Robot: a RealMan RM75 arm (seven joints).
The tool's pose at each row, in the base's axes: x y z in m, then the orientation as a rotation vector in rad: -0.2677, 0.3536, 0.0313, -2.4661, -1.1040, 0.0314; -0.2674, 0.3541, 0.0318, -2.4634, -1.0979, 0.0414; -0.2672, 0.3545, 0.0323, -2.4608, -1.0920, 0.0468; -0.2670, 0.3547, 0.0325, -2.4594, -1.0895, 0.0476; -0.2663, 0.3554, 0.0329, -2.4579, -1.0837, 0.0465; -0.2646, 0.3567, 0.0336, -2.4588, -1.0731, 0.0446; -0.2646, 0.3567, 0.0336, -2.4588, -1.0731, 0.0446; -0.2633, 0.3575, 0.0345, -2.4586, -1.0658, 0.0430; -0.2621, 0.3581, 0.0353, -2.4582, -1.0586, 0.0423; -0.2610, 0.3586, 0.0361, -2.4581, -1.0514, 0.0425; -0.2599, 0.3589, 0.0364, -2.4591, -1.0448, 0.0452; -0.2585, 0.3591, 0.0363, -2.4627, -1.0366, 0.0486; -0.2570, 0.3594, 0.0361, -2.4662, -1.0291, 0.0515; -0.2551, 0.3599, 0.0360, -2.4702, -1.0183, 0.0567
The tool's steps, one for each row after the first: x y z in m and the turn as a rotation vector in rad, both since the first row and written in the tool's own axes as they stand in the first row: 0.0006, -0.0003, -0.0003, 0.0071, -0.0038, 0.0047; 0.0011, -0.0006, -0.0007, 0.0127, -0.0048, 0.0085; 0.0014, -0.0006, -0.0008, 0.0149, -0.0042, 0.0099; 0.0025, -0.0007, -0.0010, 0.0178, -0.0013, 0.0130; 0.0047, -0.0005, -0.0015, 0.0198, 0.0028, 0.0198; 0.0047, -0.0005, -0.0015, 0.0198, 0.0028, 0.0198; 0.0063, -0.0005, -0.0023, 0.0218, 0.0061, 0.0242; 0.0077, -0.0003, -0.0030, 0.0242, 0.0088, 0.0286; 0.0089, -0.0001, -0.0037, 0.0266, 0.0108, 0.0333; 0.0099, 0.0004, -0.0041, 0.0286, 0.0107, 0.0383; 0.0110, 0.0013, -0.0042, 0.0289, 0.0097, 0.0452; 0.0122, 0.0022, -0.0042, 0.0290, 0.0089, 0.0515; 0.0138, 0.0033, -0.0043, 0.0302, 0.0074, 0.0605
